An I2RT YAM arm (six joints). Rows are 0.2 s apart.
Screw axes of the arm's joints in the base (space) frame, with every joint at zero. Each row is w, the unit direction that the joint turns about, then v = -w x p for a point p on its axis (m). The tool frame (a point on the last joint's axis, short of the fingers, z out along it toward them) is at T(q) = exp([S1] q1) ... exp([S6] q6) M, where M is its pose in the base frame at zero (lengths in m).
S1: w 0 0 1 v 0 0 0
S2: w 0 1 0 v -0.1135 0 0.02
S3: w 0 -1 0 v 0.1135 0 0.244
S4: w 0 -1 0 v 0.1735 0 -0.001
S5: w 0 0 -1 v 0 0.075 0
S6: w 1 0 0 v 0 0.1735 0
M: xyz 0.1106 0 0.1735 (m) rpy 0 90 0 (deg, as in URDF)
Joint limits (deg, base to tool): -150..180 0..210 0..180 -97..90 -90..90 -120..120
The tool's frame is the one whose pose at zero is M.
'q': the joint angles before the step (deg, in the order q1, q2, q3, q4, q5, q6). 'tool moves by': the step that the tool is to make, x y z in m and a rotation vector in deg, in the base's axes. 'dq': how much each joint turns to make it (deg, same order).
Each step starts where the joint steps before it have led.
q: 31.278, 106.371, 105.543, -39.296, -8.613, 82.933
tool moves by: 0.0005, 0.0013, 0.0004, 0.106, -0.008, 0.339
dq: 0.095, 0.278, 0.436, -0.110, -0.242, -0.092
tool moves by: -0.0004, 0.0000, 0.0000, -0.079, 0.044, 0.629
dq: -0.010, -0.019, 0.019, -0.188, -0.460, -0.452
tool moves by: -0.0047, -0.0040, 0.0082, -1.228, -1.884, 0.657
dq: -0.070, -1.254, 0.079, -0.680, 0.743, -2.048
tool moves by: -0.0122, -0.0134, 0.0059, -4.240, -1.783, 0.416
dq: -0.536, -3.346, -2.381, -2.159, 2.210, -4.127
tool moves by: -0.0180, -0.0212, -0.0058, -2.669, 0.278, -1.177
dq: -1.247, -5.734, -7.484, 0.004, 1.389, -1.675
